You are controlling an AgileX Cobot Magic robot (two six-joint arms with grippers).
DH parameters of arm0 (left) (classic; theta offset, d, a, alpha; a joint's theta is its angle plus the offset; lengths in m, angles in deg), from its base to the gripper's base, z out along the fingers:
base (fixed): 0 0 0 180
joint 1: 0 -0.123 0 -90
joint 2: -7.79 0 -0.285 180
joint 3: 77.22 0 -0.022 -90
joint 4: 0 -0.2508 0 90
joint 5: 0 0 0.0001 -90
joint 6: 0 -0.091 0 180
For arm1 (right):
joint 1: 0 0.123 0 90
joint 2: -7.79 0 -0.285 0
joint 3: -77.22 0 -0.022 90
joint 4: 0 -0.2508 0 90
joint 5: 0 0 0.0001 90
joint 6: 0 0.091 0 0
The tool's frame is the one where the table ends.
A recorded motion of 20 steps. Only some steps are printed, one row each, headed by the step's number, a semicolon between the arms.
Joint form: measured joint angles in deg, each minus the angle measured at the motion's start. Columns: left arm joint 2, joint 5, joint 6, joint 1, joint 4, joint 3; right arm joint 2, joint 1, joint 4, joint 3, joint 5, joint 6.
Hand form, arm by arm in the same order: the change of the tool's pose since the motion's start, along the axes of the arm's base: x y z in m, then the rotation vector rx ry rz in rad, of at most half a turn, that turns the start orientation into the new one. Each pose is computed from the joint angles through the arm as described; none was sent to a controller.
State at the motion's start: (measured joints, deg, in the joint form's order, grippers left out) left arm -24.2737 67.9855 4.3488 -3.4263 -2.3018 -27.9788; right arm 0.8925 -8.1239 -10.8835 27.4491 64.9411 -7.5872
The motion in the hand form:
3: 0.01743 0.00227 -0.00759 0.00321 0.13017 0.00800; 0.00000 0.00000 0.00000 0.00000 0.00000 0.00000
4: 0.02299 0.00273 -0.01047 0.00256 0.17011 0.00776; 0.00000 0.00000 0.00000 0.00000 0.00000 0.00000
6: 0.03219 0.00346 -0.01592 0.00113 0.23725 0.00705; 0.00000 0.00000 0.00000 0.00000 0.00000 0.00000
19: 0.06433 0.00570 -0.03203 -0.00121 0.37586 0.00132; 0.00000 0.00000 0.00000 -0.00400 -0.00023 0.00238
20: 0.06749 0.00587 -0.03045 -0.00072 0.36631 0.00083; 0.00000 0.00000 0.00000 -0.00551 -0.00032 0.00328
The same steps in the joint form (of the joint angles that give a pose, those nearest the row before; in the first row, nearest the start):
3: -7.65 -0.20 0.44 -0.01 -0.83 0.00; 0.00 0.00 0.00 0.00 0.00 0.00
4: -10.12 -0.38 0.44 -0.01 -0.92 0.00; 0.00 0.00 0.00 0.00 0.00 0.00
6: -14.30 -0.71 0.45 0.00 -1.06 0.00; 0.00 0.00 0.00 0.00 0.00 0.00
19: -27.04 -4.61 0.45 0.00 -1.39 -0.91; 0.00 0.00 0.00 0.00 0.00 -0.27
20: -27.57 -5.14 0.45 0.00 -1.39 -1.46; 0.00 0.00 0.00 0.00 0.00 -0.37

